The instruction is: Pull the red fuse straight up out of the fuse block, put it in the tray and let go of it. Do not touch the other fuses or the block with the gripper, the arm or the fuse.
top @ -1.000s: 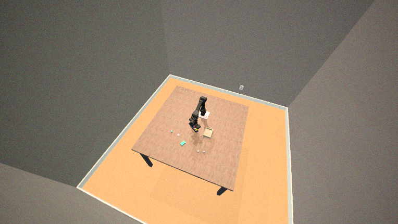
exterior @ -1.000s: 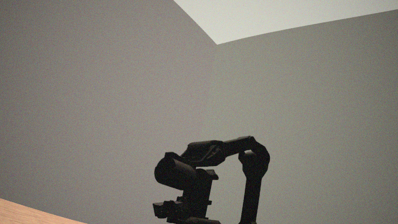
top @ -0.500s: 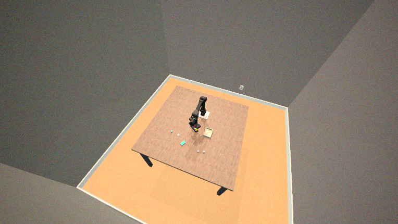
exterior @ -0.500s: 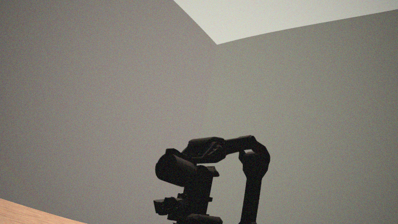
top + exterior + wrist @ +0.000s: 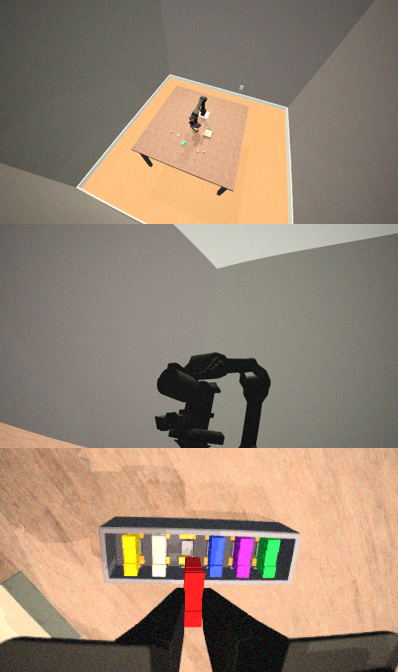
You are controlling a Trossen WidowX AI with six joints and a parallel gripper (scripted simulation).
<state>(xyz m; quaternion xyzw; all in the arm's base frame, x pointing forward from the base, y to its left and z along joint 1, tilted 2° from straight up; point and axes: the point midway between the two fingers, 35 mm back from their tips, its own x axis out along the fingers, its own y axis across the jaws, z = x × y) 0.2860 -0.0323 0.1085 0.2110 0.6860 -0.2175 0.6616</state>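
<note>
The tan tray is 20 cm to the left of my gripper tip and 9 cm below it. Round my gripper tip: white fuse: 1 cm ahead, 2 cm to the left, 7 cm below; then red fuse: 1 cm below; then blue fuse: 1 cm behind, 2 cm to the right, 7 cm below.
</note>
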